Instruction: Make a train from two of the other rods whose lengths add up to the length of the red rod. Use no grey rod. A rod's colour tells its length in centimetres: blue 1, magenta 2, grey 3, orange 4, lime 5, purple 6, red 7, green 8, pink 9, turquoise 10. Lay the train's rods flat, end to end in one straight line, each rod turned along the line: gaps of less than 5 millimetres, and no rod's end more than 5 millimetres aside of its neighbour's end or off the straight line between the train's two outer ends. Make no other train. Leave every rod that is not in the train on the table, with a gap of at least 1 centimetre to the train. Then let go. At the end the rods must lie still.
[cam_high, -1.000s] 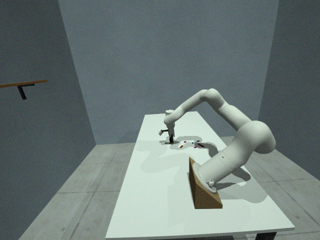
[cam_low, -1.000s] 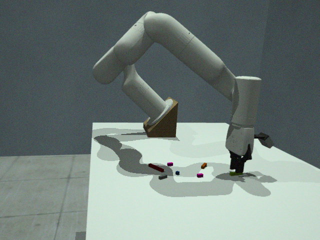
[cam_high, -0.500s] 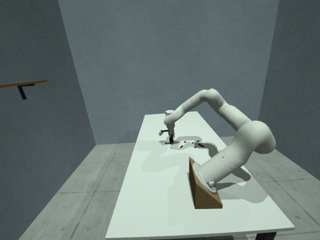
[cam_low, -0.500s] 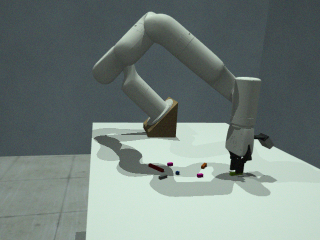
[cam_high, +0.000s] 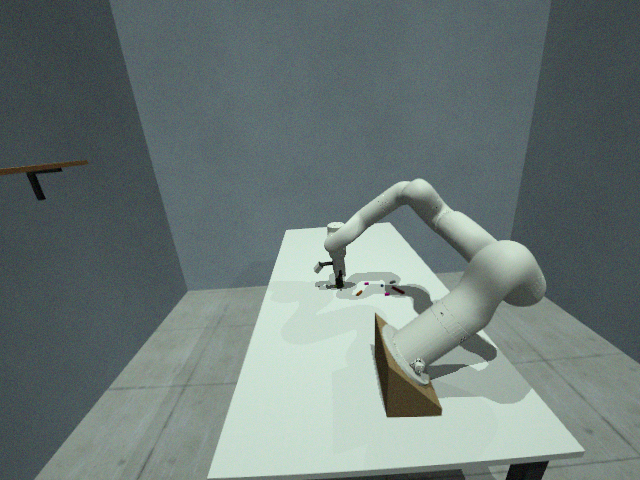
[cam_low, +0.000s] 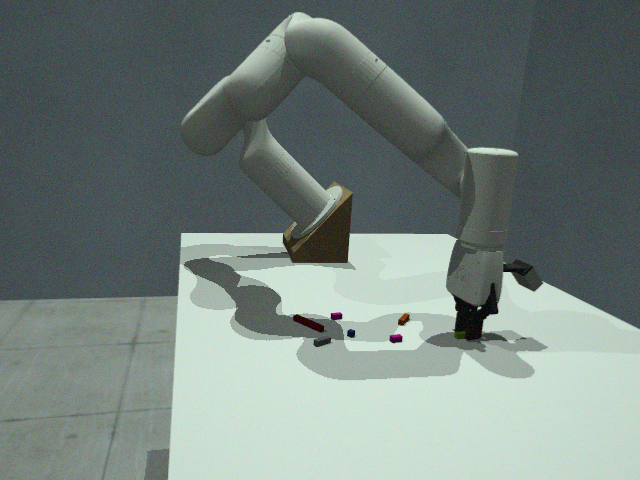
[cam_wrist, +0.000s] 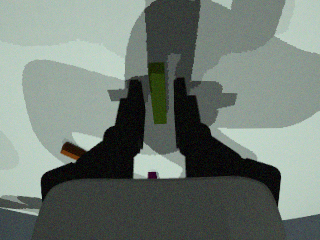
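Now: hand 20 mm above the lime rod. The rest, counted from my hand: grey rod (270 mm to the right, 20 mm below, 20 mm ahead); orange rod (100 mm to the right, 70 mm behind, 20 mm below); blue rod (220 mm to the right, 20 mm below, 10 mm behind).
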